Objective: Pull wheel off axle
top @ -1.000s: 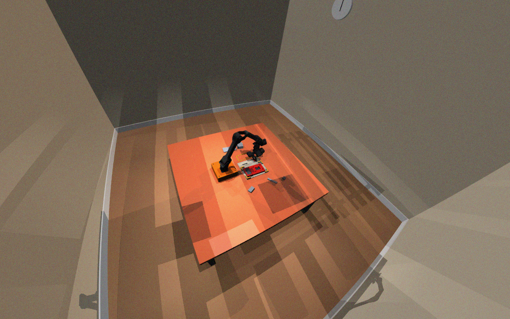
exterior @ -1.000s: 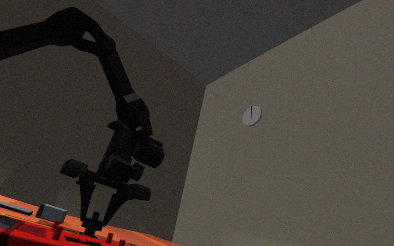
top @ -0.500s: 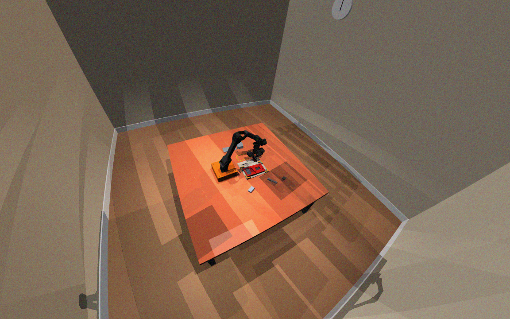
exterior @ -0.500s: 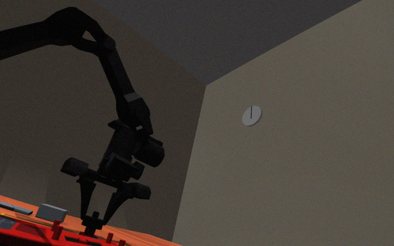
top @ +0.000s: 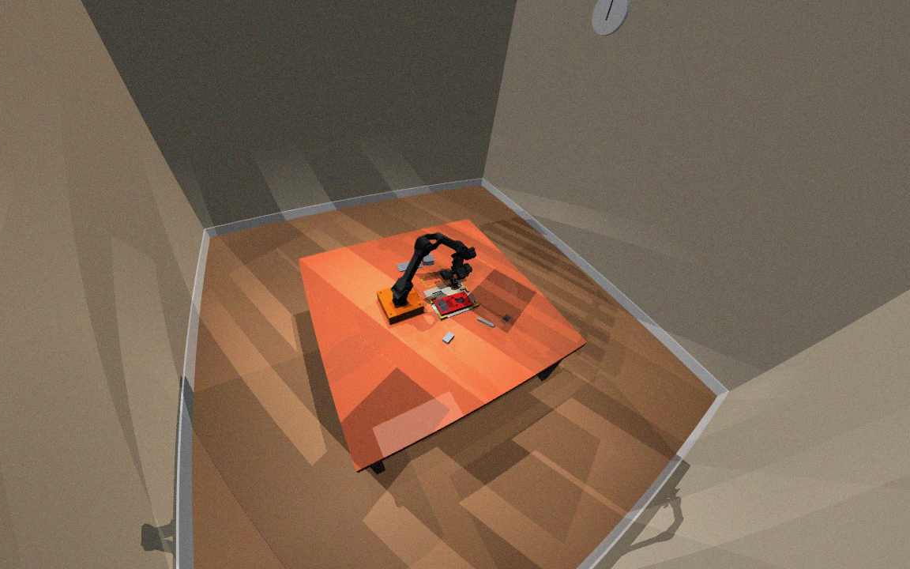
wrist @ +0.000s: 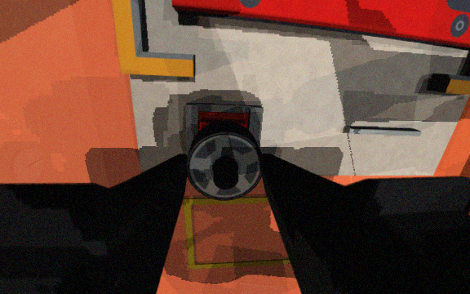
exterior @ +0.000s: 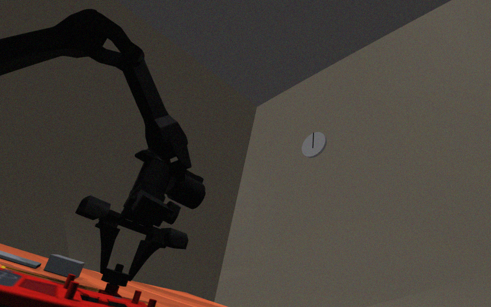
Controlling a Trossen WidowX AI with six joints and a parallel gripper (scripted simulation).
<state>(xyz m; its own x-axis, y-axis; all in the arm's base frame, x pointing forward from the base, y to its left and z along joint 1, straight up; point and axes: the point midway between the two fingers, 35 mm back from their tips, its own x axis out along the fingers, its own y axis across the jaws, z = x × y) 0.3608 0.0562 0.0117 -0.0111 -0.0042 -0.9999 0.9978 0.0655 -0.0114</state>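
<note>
My gripper tip is 5 cm past the grey plate, 10 cm to the left of it and 3 cm above it. Also, from my gripper tip: grey bar: 4 cm ahead, 31 cm to the right, 3 cm below.
</note>
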